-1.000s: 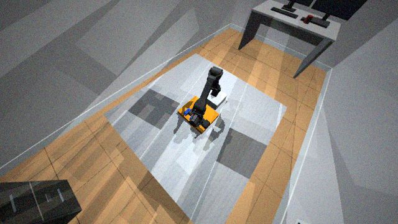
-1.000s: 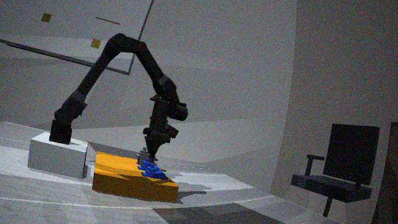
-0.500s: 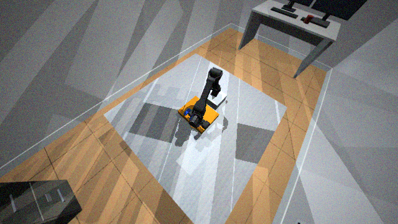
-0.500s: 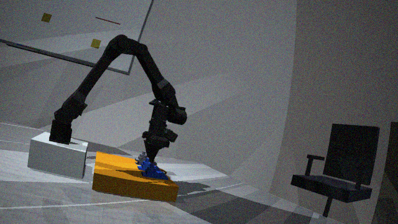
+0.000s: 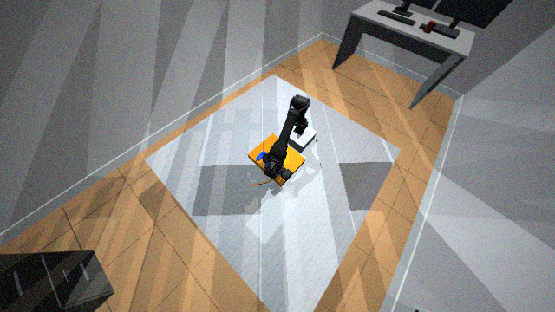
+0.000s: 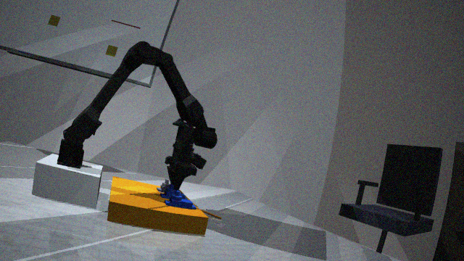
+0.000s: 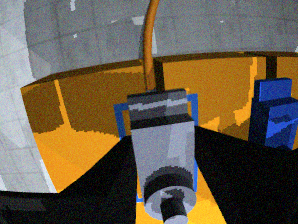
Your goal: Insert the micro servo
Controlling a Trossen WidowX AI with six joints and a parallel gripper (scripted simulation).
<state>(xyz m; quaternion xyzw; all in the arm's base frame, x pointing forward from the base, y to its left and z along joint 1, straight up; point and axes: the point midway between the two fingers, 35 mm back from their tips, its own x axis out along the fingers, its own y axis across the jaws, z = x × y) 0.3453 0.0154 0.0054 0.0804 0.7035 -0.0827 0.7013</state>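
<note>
My gripper tip is now 140 mm past the orange deck, 40 mm to the left of it and 30 mm above it.
</note>
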